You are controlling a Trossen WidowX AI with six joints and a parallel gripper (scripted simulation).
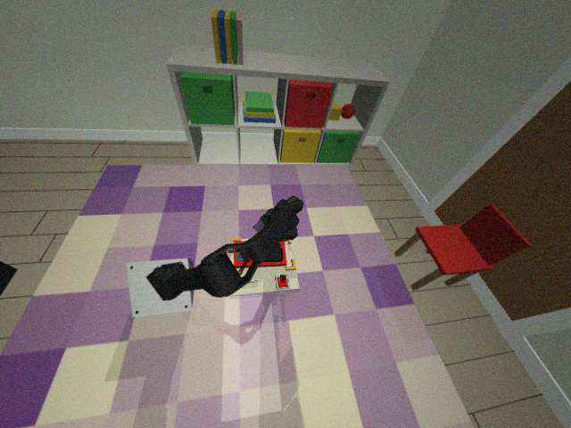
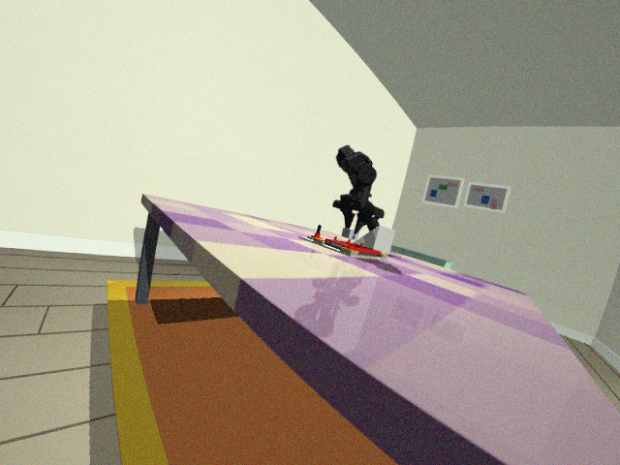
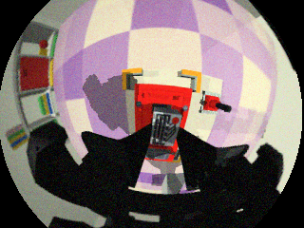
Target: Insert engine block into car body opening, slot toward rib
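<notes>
Right now my gripper tip is 10 mm above the engine block.
</notes>
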